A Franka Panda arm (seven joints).
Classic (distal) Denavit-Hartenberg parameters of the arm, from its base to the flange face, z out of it. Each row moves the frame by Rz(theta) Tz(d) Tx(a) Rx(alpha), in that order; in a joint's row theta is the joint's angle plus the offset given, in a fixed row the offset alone. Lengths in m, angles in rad.
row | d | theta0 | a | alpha
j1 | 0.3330 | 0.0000 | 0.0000 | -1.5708
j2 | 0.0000 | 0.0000 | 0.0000 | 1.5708
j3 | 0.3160 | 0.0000 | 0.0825 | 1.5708
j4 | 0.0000 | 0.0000 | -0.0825 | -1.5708
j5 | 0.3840 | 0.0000 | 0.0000 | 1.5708
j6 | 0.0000 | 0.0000 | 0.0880 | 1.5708
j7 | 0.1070 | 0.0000 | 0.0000 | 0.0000
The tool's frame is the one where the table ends.
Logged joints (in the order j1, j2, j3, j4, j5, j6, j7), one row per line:
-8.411, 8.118, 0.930, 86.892, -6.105, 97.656, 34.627
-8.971, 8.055, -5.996, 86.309, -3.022, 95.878, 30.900
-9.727, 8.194, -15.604, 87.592, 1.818, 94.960, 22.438
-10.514, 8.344, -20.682, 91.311, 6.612, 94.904, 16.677
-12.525, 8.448, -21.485, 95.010, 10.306, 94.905, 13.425
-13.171, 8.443, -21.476, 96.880, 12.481, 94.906, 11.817
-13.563, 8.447, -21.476, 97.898, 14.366, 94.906, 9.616
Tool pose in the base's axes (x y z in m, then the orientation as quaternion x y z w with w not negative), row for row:
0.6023, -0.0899, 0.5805, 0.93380, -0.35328, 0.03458, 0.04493
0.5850, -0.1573, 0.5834, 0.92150, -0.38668, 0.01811, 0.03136
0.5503, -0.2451, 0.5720, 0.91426, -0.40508, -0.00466, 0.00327
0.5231, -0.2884, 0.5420, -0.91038, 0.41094, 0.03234, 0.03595
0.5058, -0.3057, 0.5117, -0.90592, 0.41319, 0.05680, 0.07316
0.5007, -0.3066, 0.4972, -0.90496, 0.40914, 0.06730, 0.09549
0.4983, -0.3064, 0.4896, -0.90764, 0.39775, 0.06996, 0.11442
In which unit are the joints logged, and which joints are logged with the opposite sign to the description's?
The joints are logged in degrees. Opposite sign: j4.
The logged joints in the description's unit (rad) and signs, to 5 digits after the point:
-0.14680, 0.14169, 0.01623, -1.51655, -0.10655, 1.70442, 0.60436
-0.15657, 0.14059, -0.10465, -1.50638, -0.05274, 1.67339, 0.53931
-0.16977, 0.14301, -0.27234, -1.52877, 0.03173, 1.65736, 0.39162
-0.18350, 0.14563, -0.36097, -1.59368, 0.11540, 1.65639, 0.29107
-0.21860, 0.14745, -0.37498, -1.65824, 0.17987, 1.65640, 0.23431
-0.22988, 0.14736, -0.37483, -1.69087, 0.21783, 1.65642, 0.20625
-0.23672, 0.14743, -0.37483, -1.70864, 0.25073, 1.65642, 0.16783

